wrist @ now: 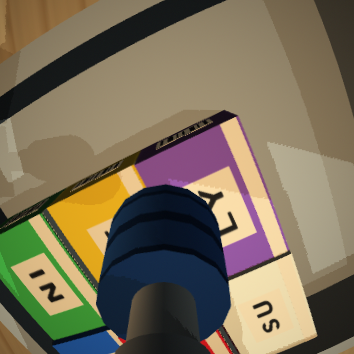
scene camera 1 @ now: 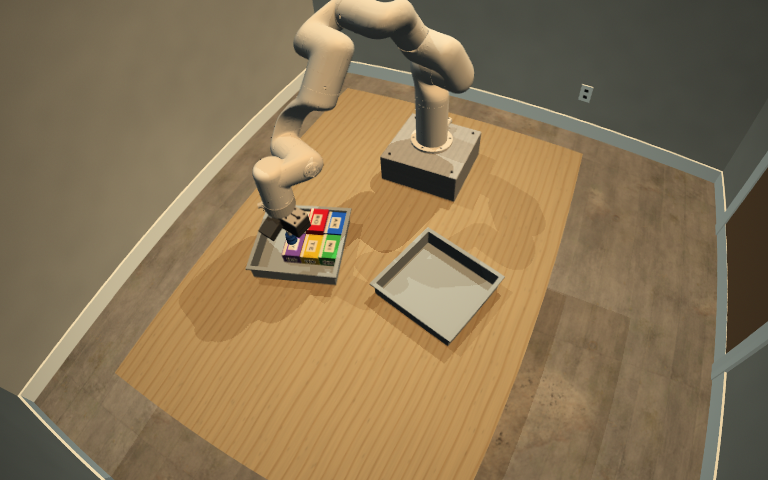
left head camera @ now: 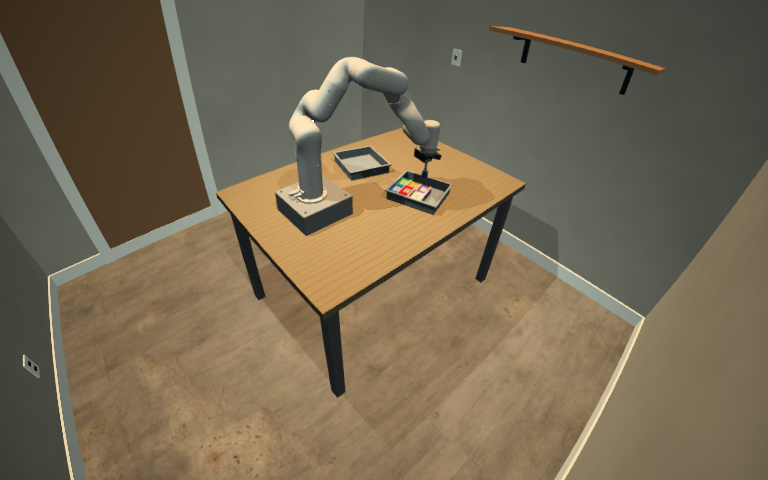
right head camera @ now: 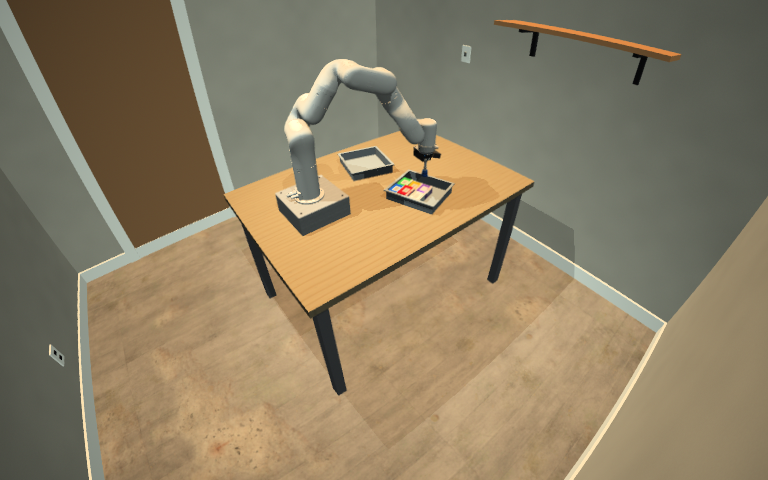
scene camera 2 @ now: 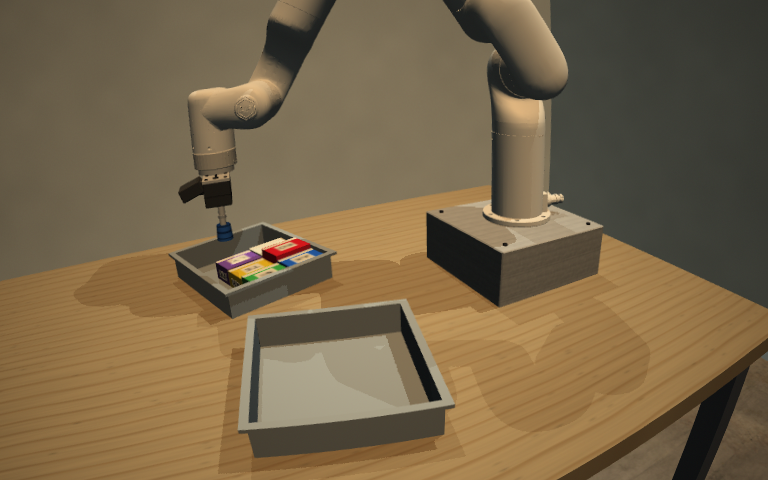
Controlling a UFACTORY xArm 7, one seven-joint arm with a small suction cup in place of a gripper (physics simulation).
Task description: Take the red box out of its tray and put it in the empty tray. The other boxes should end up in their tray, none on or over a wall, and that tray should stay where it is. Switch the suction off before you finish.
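Where they show: end effector, tool point: (wrist: 164, 235) (scene camera 1: 292, 240) (left head camera: 424, 176) (right head camera: 424, 175) (scene camera 2: 225, 238); arm's base, origin of the base link: (scene camera 1: 431, 140) (left head camera: 311, 195) (right head camera: 309, 196) (scene camera 2: 516, 215).
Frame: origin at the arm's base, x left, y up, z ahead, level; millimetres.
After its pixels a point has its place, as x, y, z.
Observation:
The red box (left head camera: 406, 191) {-123, -41, 396} (right head camera: 404, 191) {-123, -41, 391} (scene camera 1: 318, 220) {-112, -41, 404} (scene camera 2: 286, 249) {-102, -41, 404} lies in the filled tray (scene camera 1: 294, 275) {-65, -66, 565} (scene camera 2: 305, 277) {-40, -72, 382}, between the white box (scene camera 2: 267, 245) {-170, -54, 435} (wrist: 295, 305) {-179, -54, 435} and the blue box (scene camera 1: 336, 222) {-71, -49, 378} (scene camera 2: 300, 259) {-67, -49, 384}. The purple box (scene camera 1: 292, 255) {-106, -57, 524} (scene camera 2: 237, 260) {-123, -56, 496} (wrist: 190, 160) {-113, -57, 519}, yellow box (scene camera 1: 312, 249) {-74, -58, 479} (wrist: 75, 205) {-58, -59, 494} and green box (scene camera 1: 330, 246) {-36, -53, 448} (wrist: 25, 250) {-30, -53, 470} form the other row. My suction cup (left head camera: 424, 173) (right head camera: 424, 172) (scene camera 1: 291, 240) (scene camera 2: 224, 236) hangs above the filled tray, holding nothing, and overlaps the purple box in scene camera 1. The empty tray (scene camera 1: 441, 294) {271, -89, 395} (scene camera 2: 345, 438) {369, -76, 407} stands apart.
The arm's base block (left head camera: 314, 209) {-97, -1, -32} (right head camera: 313, 209) {-100, -1, -19} (scene camera 1: 419, 172) {34, -17, 125} (scene camera 2: 549, 271) {127, -55, 5} stands on the wooden table (left head camera: 294, 260) {-227, -92, -182} (right head camera: 294, 260) {-241, -93, -163} (scene camera 1: 317, 390) {170, -92, 769} (scene camera 2: 113, 384) {174, -92, 700}. Raised walls surround both trays. A wall shelf (left head camera: 577, 48) (right head camera: 583, 38) is beyond the table.

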